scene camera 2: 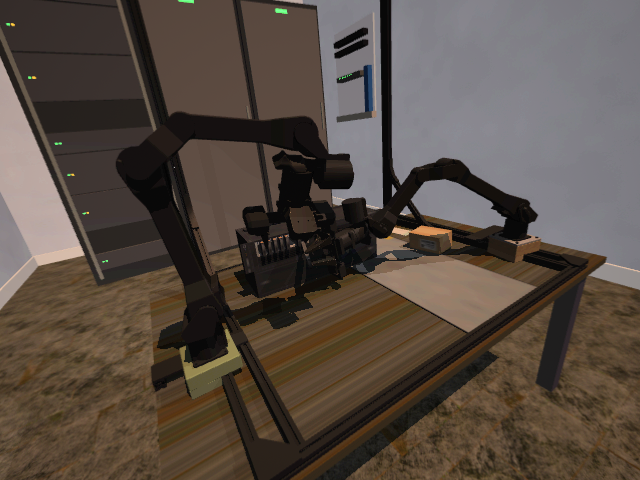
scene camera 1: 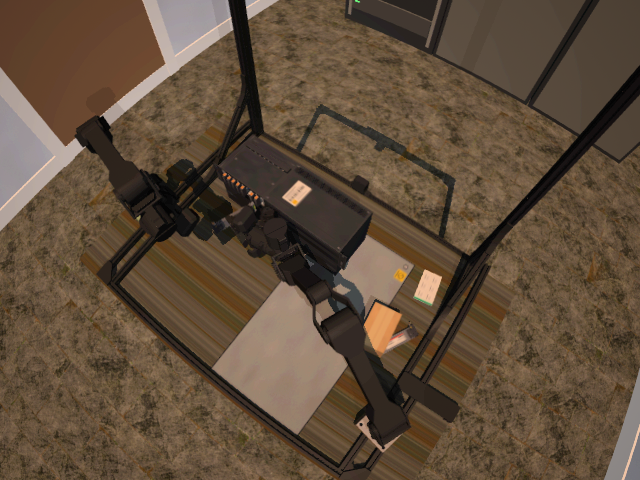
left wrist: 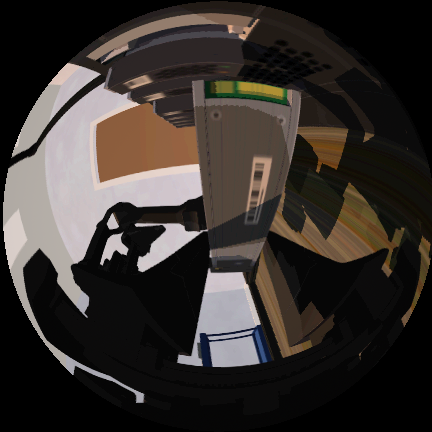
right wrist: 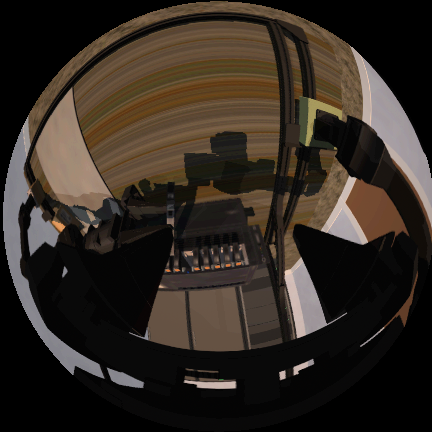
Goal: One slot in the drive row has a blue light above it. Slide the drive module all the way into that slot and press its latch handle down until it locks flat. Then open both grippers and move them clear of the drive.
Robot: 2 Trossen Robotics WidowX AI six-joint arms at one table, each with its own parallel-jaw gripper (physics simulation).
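Pixels of known places: left gripper, fingertip midpoint: (scene camera 2: 307, 259) (scene camera 1: 228, 220) (left wrist: 235, 236) (right wrist: 171, 216); right gripper, fingertip midpoint: (scene camera 2: 285, 244) (scene camera 1: 186, 207) (left wrist: 161, 245) (right wrist: 235, 232); left arm's base, link origin: (scene camera 2: 514, 236) (scene camera 1: 383, 425); right arm's base, link origin: (scene camera 2: 208, 351) (right wrist: 326, 126).
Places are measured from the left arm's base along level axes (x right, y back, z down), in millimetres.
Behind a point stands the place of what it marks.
Note:
The drive module (left wrist: 245, 140) @(x 113, y -665, z -66 mm) (right wrist: 171, 212) @(x 31, y -687, z -73 mm) is a long, flat grey metal piece with a barcode label and a green-yellow connector end. My left gripper (left wrist: 235, 236) @(x 51, y -682, z -62 mm) (scene camera 2: 321, 253) is shut on its rear part. The module sticks out in front of the drive row of the black chassis (scene camera 1: 325, 206) @(x 263, y -513, z -114 mm) (scene camera 2: 276, 279) @(x 134, y -762, z 19 mm) (right wrist: 215, 281), and its connector end shows outside the row in the left wrist view. Seated drives with orange tabs (right wrist: 217, 265) @(x 125, y -750, z -108 mm) stand beside it. The blue light and the latch handle's state are not clear. My right gripper (right wrist: 235, 232) @(x -24, y -745, z -144 mm) is open and empty, above and in front of the chassis.
A grey mat (scene camera 1: 279, 356) @(x -76, y -319, z 60 mm) (scene camera 2: 454, 289) @(x -91, y -317, z 59 mm) lies before the chassis. An orange-brown box (scene camera 1: 383, 325) @(x 180, y -188, z -6 mm) (scene camera 2: 430, 239) @(x 131, y -220, z 6 mm), a small clear-fronted package (scene camera 1: 402, 337) @(x 212, y -127, z 52 mm) and a white card (scene camera 1: 428, 286) @(x 384, y -178, z 60 mm) lie at its right. Black frame rails (scene camera 1: 248, 67) @(x 361, y -966, z -255 mm) surround the table. Both arms crowd the drive row.

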